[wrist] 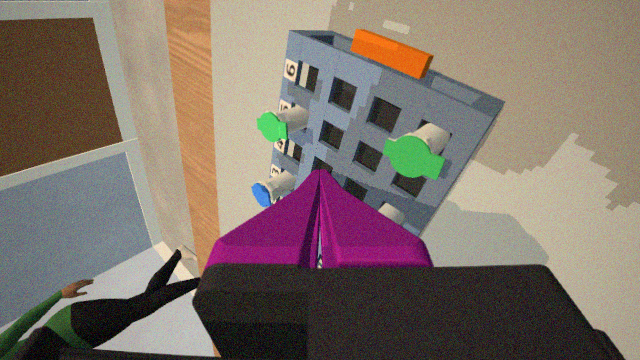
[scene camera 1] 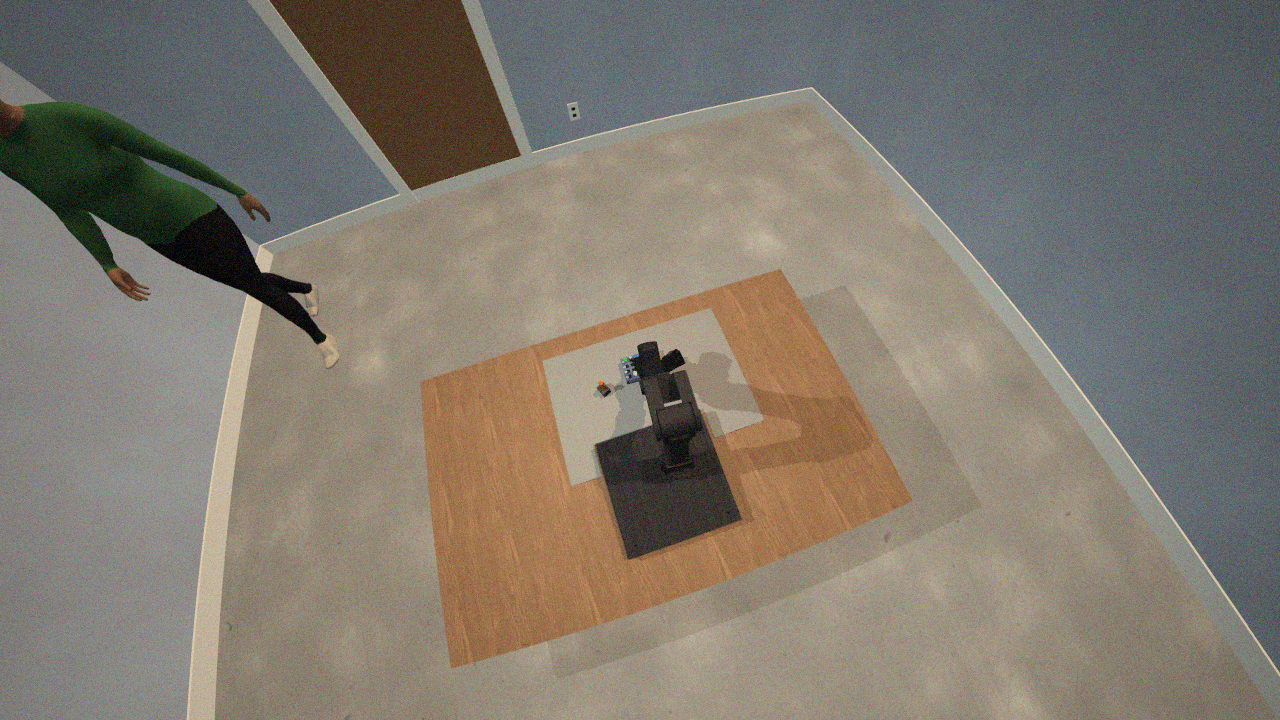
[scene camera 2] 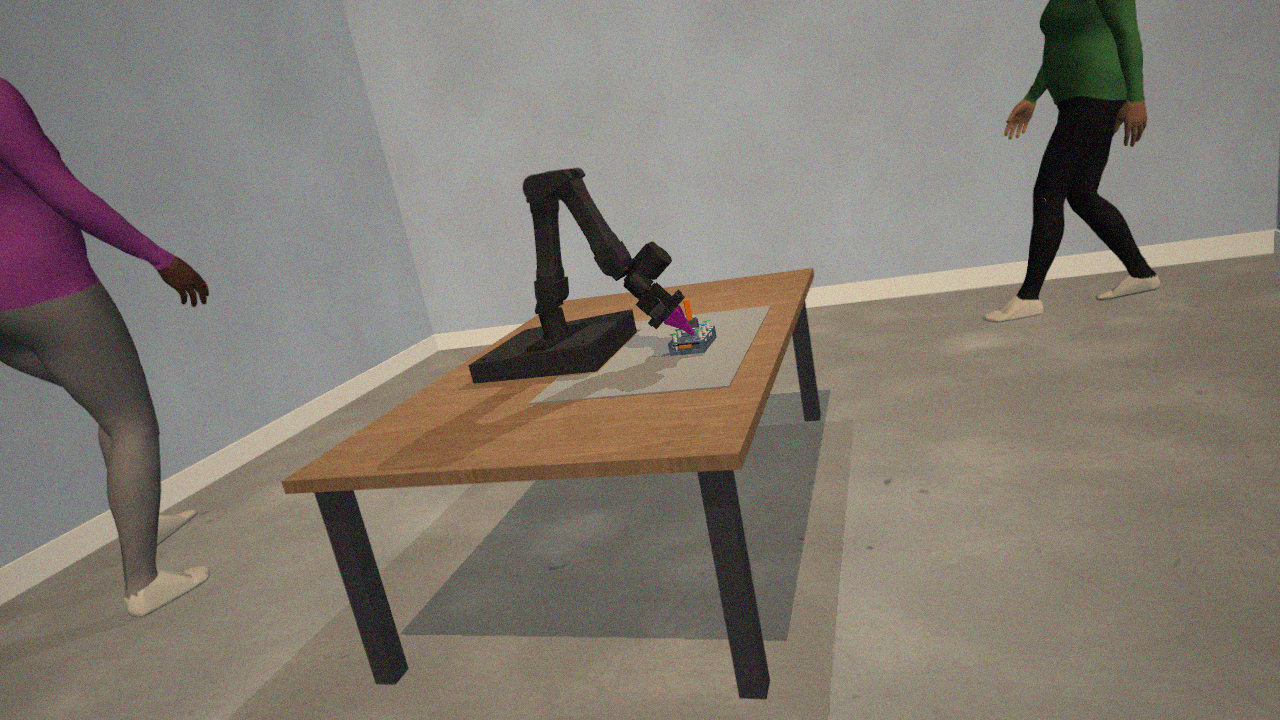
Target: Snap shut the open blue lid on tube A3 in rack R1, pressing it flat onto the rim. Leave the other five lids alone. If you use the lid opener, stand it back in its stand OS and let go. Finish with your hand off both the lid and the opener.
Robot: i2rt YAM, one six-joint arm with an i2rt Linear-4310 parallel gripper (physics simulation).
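Places are measured from the arm's base along level axes (x ahead, y left, z up), in centimetres.
Pixels of known places: gripper, fingertip midpoint: (wrist: 320, 180) (scene camera 2: 693, 333); arm's base at its link origin: (scene camera 1: 676, 466) (scene camera 2: 557, 338).
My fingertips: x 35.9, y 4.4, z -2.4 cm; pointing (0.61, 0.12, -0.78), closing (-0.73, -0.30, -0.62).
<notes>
For each thing: its middle in the pictures, then the offset to it from my fingertips. "*": a spot on its surface instead. Level surfaces: height alone.
- Rack R1 at the middle of its body: (wrist: 338, 187) (scene camera 2: 691, 336) (scene camera 1: 642, 365) dx -0.7, dy +0.2, dz -0.7 cm
- blue lid at the middle of its body: (wrist: 260, 195) dx +2.0, dy +1.9, dz +1.6 cm
- whitish tube at a spot on its surface: (wrist: 281, 184) * dx +1.7, dy +1.5, dz +0.5 cm
- orange lid opener at the middle of its body: (scene camera 2: 689, 314) (scene camera 1: 602, 386) dx -6.7, dy +14.4, dz +1.2 cm
- orange block at a spot on its surface: (wrist: 392, 52) * dx -0.2, dy -6.2, dz -1.0 cm
- pale mat at its surface level: dz -3.3 cm
- wooden table at its surface level: dz -3.6 cm
Rack R1 (scene camera 1: 630, 376) (scene camera 2: 702, 345) (wrist: 357, 120) is a grey-blue block with square holes. At its label 3, the blue lid (wrist: 261, 194) covers the end of a whitish tube (wrist: 281, 184); whether it lies fully flat on the rim I cannot tell. Two green lids (wrist: 272, 126) (wrist: 414, 156) sit on other tubes; another tube (wrist: 391, 214) is partly hidden by the fingers. My magenta gripper (scene camera 2: 691, 333) (wrist: 320, 180) is shut and empty, its tips over the rack, right of the blue lid in the wrist view. The orange lid opener (scene camera 1: 601, 384) (scene camera 2: 687, 309) stands upright in its stand (scene camera 1: 605, 391).
An orange block (wrist: 392, 52) is on the rack's side. The rack and stand are on a pale mat (scene camera 1: 577, 447) (scene camera 2: 716, 371) on the wooden table (scene camera 1: 496, 537) (scene camera 2: 537, 443). The arm's black base (scene camera 1: 666, 501) (scene camera 2: 554, 353) is behind the gripper. People stand beyond the table.
</notes>
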